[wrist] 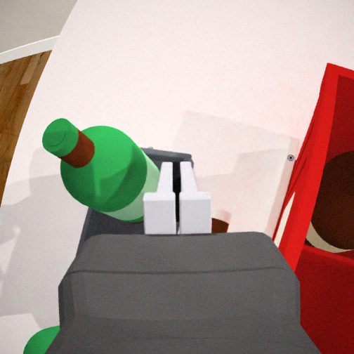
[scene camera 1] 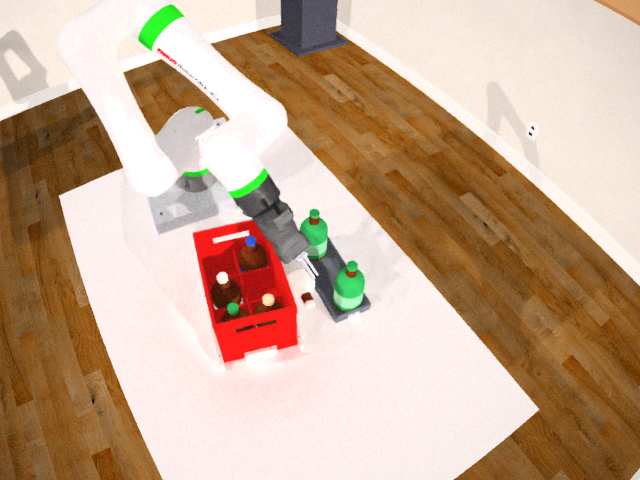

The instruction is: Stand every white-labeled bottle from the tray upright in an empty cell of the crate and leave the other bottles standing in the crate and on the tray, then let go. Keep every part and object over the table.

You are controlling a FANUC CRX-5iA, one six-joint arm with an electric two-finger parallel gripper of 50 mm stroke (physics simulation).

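Where they show: gripper, fingertip midpoint: (scene camera 1: 314, 275); arm's base, origin of the base link: (scene camera 1: 196, 172).
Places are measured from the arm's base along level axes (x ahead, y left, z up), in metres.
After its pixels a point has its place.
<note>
A white bottle (scene camera 1: 300, 283) @[x 0.511, y 0.056, z -0.006 m] lies on its side between crate and tray; its brown neck (scene camera 1: 307, 297) @[x 0.544, y 0.055, z -0.027 m] (wrist: 220, 225) shows, and in the wrist view my gripper hides its body. My gripper (scene camera 1: 316, 273) @[x 0.557, y 0.064, z 0.075 m] (wrist: 176, 180) is shut and empty, its tips beside the white bottle, near the tray's crate-side edge. The dark tray (scene camera 1: 327, 283) @[x 0.512, y 0.139, z -0.070 m] (wrist: 110, 227) holds two upright green bottles (scene camera 1: 349, 290) @[x 0.611, y 0.130, z 0.029 m] (scene camera 1: 313, 235) @[x 0.425, y 0.149, z 0.033 m], the nearer one (wrist: 107, 170) left of the fingers. The red crate (scene camera 1: 281, 333) @[x 0.611, y -0.060, z 0.002 m] (wrist: 301, 215) has brown bottles with blue, white, green and cream caps; the back-left and middle-right cells look empty.
The crate stands left of the tray in the scene view, its walls rising beside the lying bottle. The robot's grey base plate (scene camera 1: 183, 214) @[x 0.114, y -0.097, z -0.029 m] is behind the crate. The white table (scene camera 1: 336, 403) @[x 0.804, y -0.033, z -0.075 m] ends at the right, with wooden floor (scene camera 1: 516, 310) beyond its edge.
</note>
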